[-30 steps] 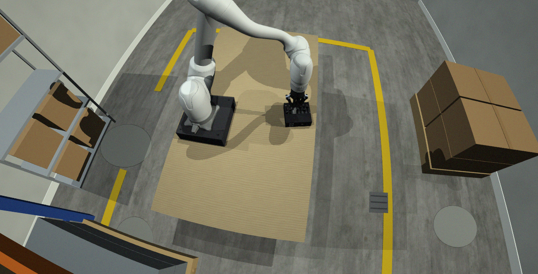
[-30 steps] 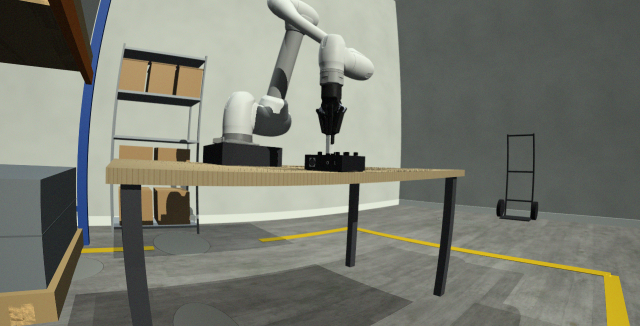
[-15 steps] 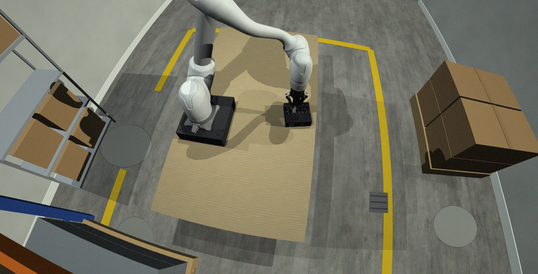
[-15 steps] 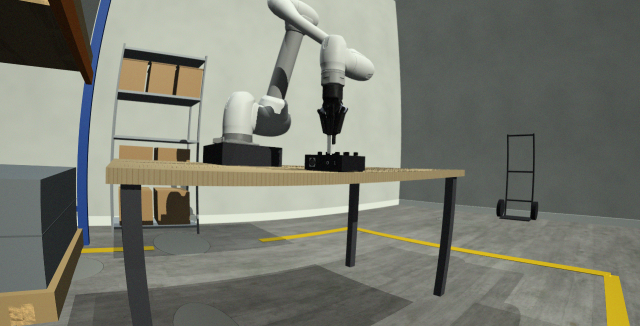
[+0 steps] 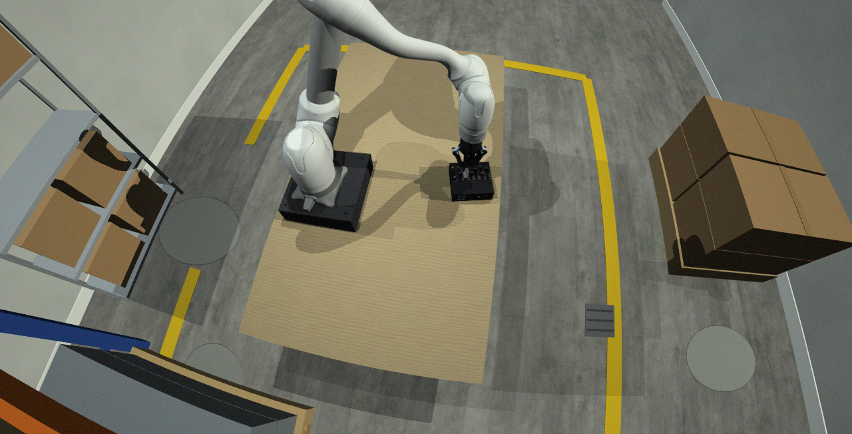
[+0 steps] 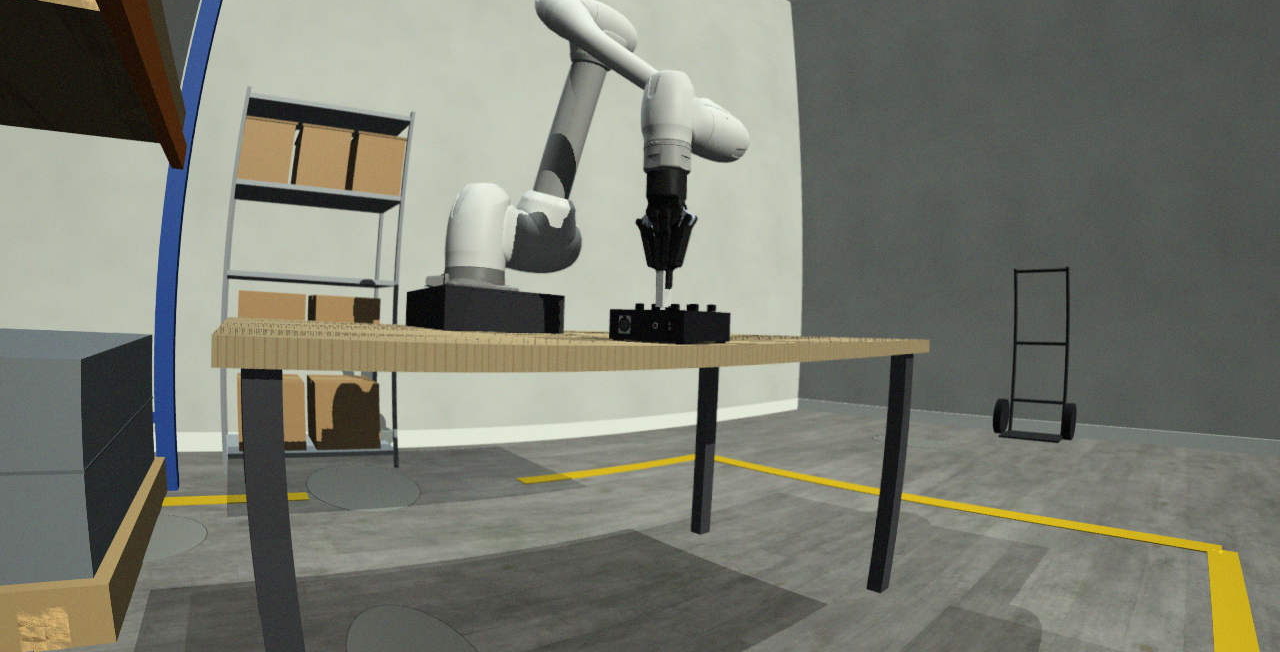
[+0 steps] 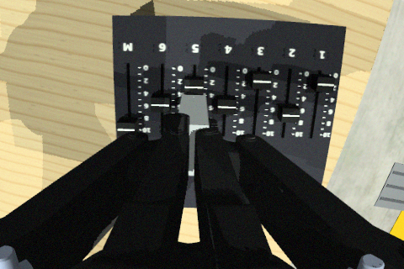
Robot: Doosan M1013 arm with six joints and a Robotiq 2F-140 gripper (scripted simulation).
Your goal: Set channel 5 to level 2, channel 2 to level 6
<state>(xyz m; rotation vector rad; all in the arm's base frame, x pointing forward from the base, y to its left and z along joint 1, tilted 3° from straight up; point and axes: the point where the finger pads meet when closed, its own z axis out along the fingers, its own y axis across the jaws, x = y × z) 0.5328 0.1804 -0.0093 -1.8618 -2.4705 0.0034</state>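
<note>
My hand is 3 cm above the channel 5 fader cap, 2 cm to the right of it and 1 cm past it. Round my hand: fader 6 cap (3 cm below, 2 cm behind); then master fader cap (4 cm behind, 3 cm below, 2 cm to the right); then fader 4 cap (3 cm below, 2 cm ahead, 1 cm to the left).
</note>
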